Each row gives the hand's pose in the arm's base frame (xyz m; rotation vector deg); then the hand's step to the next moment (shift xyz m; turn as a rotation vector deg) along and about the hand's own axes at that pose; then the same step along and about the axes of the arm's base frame.
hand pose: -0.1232 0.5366 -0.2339 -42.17 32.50 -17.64
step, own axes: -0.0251 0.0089 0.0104 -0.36 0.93 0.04
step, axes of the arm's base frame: -0.0136 0.0233 0.0094 -0.20 0.84 -0.50
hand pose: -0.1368 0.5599 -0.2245 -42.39 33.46 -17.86
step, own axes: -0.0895 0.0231 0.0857 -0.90 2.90 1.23
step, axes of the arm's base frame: -0.0186 0.1039 0.0689 0.20 3.12 -0.98
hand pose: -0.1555 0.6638 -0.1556 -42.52 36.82 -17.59
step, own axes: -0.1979 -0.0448 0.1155 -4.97 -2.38 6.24
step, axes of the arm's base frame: -0.0798 0.1231 0.1816 0.08 3.97 7.32
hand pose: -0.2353 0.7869 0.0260 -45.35 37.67 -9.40
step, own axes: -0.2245 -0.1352 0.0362 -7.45 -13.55 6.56
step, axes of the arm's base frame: -0.1419 0.0109 0.2230 -0.55 -2.75 16.56
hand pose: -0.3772 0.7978 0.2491 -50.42 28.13 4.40
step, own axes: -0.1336 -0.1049 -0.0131 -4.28 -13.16 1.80
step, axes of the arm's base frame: -0.0959 -0.0593 0.1277 0.35 -6.52 12.34
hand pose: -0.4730 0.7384 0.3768 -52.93 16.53 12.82
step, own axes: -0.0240 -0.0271 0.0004 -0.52 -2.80 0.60
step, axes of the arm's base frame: -0.0140 -0.0171 0.0287 0.47 -1.18 2.62
